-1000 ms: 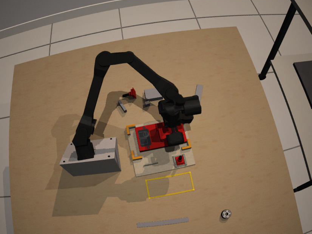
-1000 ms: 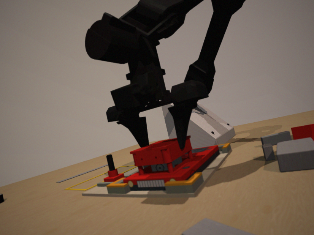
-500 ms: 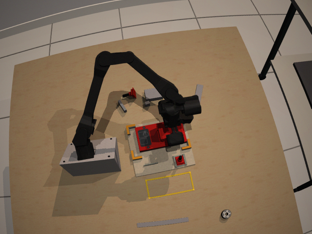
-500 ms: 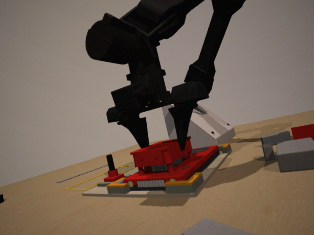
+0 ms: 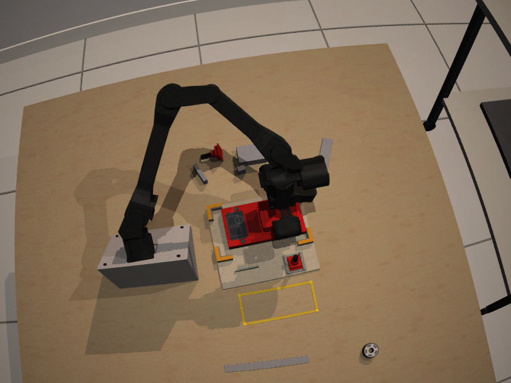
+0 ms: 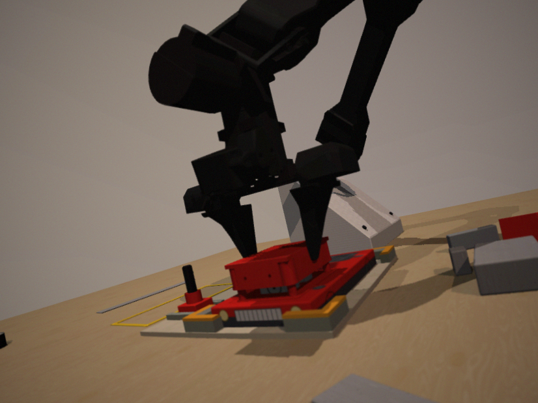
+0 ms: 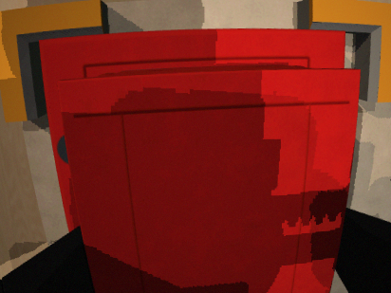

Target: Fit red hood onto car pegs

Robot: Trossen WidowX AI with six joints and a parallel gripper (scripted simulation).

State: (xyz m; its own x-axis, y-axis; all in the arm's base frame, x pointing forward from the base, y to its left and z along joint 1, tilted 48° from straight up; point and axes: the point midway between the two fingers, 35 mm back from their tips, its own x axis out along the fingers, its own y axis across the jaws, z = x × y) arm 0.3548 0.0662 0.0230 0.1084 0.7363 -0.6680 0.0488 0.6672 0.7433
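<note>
My gripper tip is 10 mm below the red hood. Also, from my gripper tip: grey wedge 60 mm behind, 160 mm to the left, 30 mm below; grey engine block 20 mm below; grey strip 130 mm behind, 370 mm to the right, 50 mm below.
</note>
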